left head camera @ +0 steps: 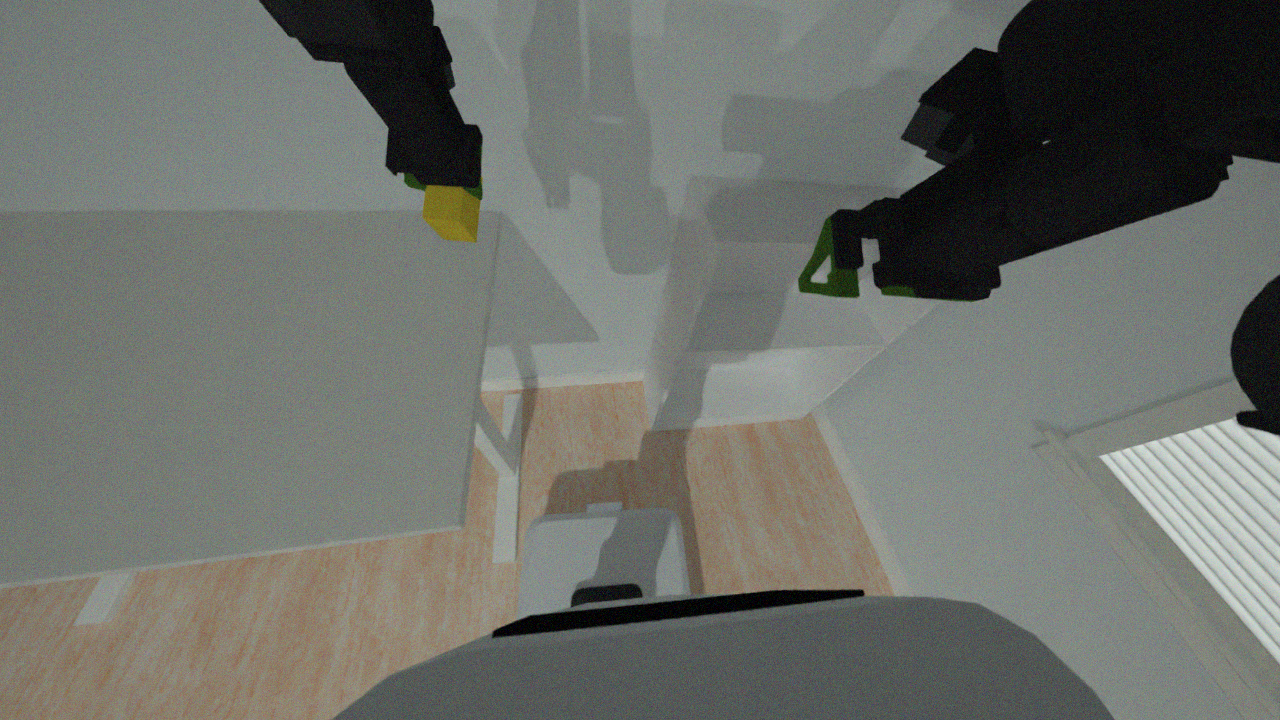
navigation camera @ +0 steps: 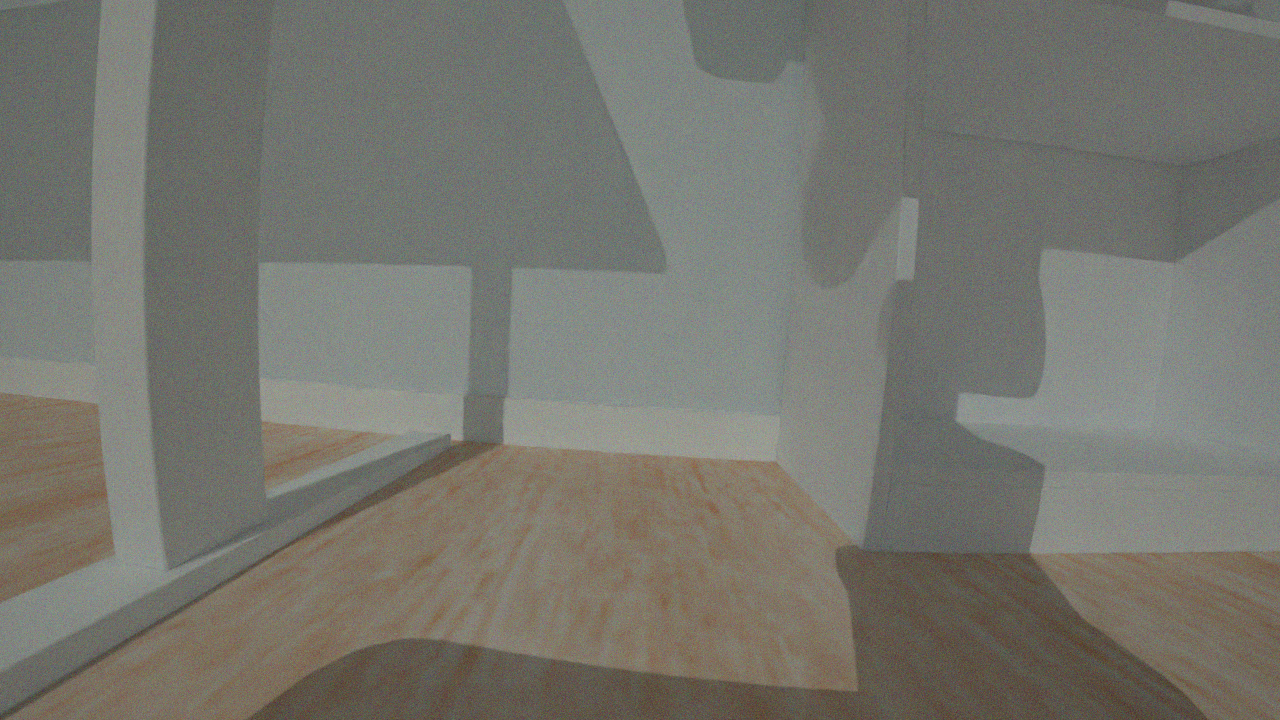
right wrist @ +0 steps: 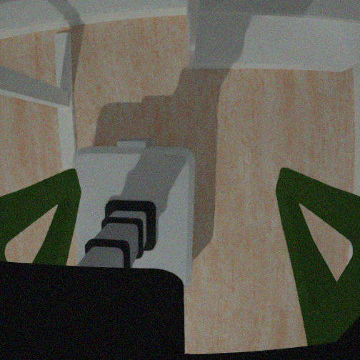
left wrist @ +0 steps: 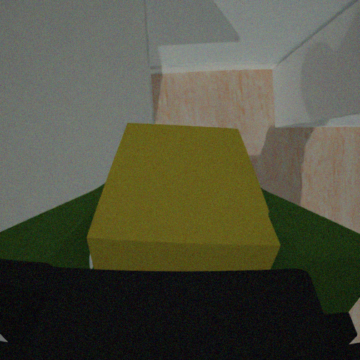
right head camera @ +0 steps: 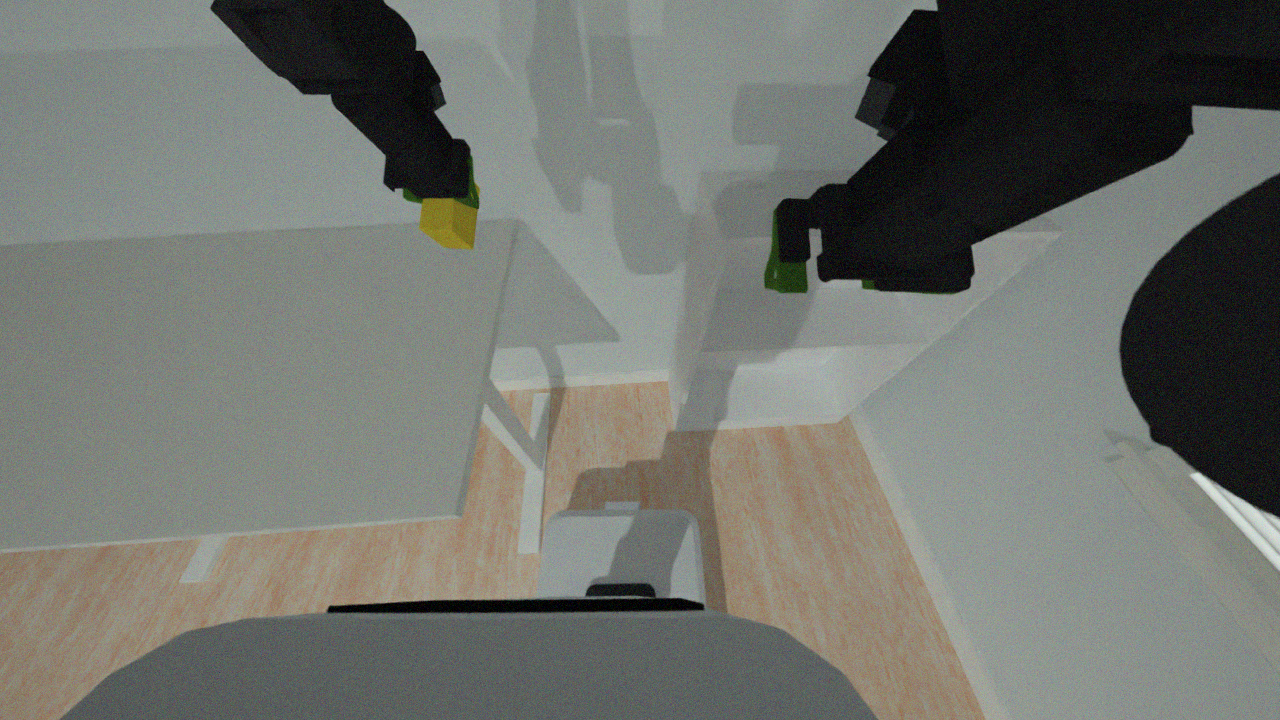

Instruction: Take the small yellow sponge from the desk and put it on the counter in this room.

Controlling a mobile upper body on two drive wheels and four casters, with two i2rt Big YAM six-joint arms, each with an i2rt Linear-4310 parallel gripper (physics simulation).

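Places are measured from the left arm's base along level axes (x right, y down, z ahead), in millimetres.
Pixels of known places: left gripper, fingertip midpoint: (right head camera: pixel 463 205); right gripper, fingertip midpoint: (left head camera: pixel 841 286) (right head camera: pixel 814 281).
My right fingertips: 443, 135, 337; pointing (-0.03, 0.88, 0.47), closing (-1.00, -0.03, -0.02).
Ahead of a thing's pixels: the offset from my right fingertips to its middle, as dx, dy, dz. "spot": to the spot under its first point. Level surfaces: height alone.
The small yellow sponge @[-444, +60, +226] (left head camera: pixel 450 222) (right head camera: pixel 447 225) (left wrist: pixel 180 185) is a block between the green fingers of my left gripper (left head camera: pixel 450 197) (right head camera: pixel 448 202) (left wrist: pixel 178 181), which is shut on it. Sponge and gripper are in the air, over the far right corner area of a wide grey top @[dy +324] (left head camera: pixel 268 376) (right head camera: pixel 268 385) (left wrist: pixel 55 125) at the left of the head views. I cannot tell from these frames whether this top is the counter or the desk. My right gripper (left head camera: pixel 868 288) (right head camera: pixel 830 282) (right wrist: pixel 177 179) is open and empty, in the air to the right of the grey top.
A white shelf unit (left head camera: pixel 665 358) (right head camera: pixel 689 358) (navigation camera: pixel 832 402) stands against the far wall, right of the grey top. The top's white leg @[spot: -586, +1016, +222] (navigation camera: pixel 210 268) and foot (left head camera: pixel 505 519) are close on the left. A wall with a blinds window (left head camera: pixel 1208 510) is at the right.
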